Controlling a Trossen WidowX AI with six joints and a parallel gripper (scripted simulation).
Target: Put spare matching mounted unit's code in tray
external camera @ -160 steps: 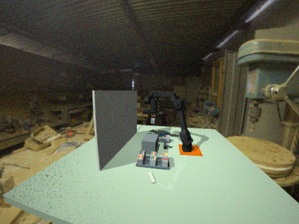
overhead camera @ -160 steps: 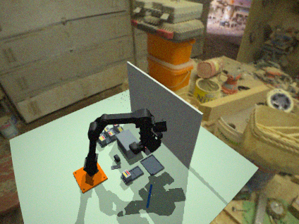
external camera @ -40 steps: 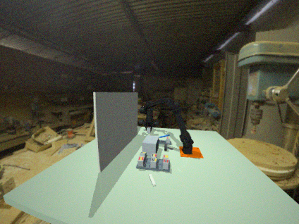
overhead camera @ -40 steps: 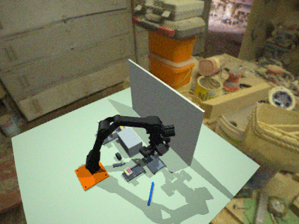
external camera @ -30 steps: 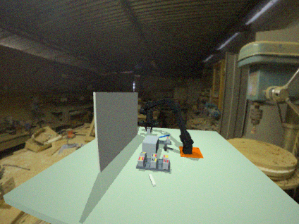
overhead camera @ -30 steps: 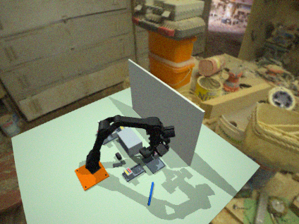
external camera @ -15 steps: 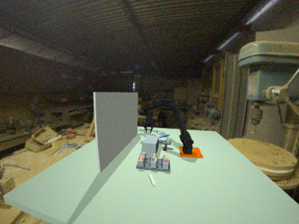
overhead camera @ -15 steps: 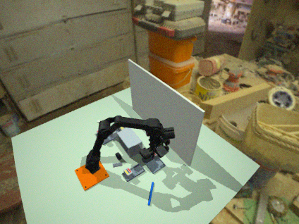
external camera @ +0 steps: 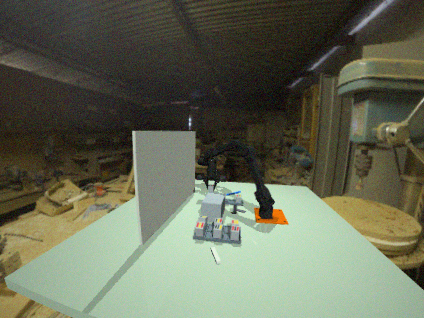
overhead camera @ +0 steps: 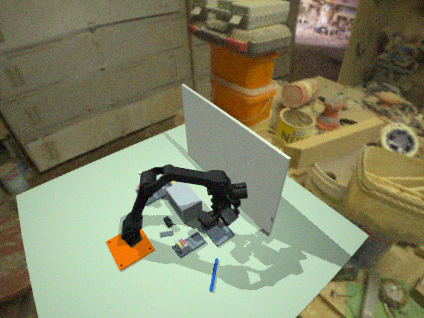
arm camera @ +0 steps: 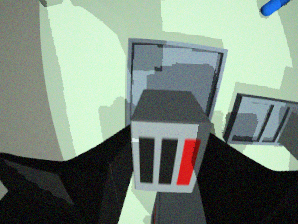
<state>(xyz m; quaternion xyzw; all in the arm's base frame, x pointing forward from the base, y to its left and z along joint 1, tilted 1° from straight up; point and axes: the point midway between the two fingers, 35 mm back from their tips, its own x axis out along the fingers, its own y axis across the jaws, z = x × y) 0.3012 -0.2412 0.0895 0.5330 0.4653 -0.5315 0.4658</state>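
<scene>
The grey tray is 60 mm below my gripper tip, 10 mm to the left of it and 10 mm behind it. Also, from my gripper tip: blue pen 170 mm behind, 120 mm to the right, 60 mm below; grey spare 20 mm above; tall grey panel 200 mm ahead, 160 mm to the left, 160 mm above.
</scene>
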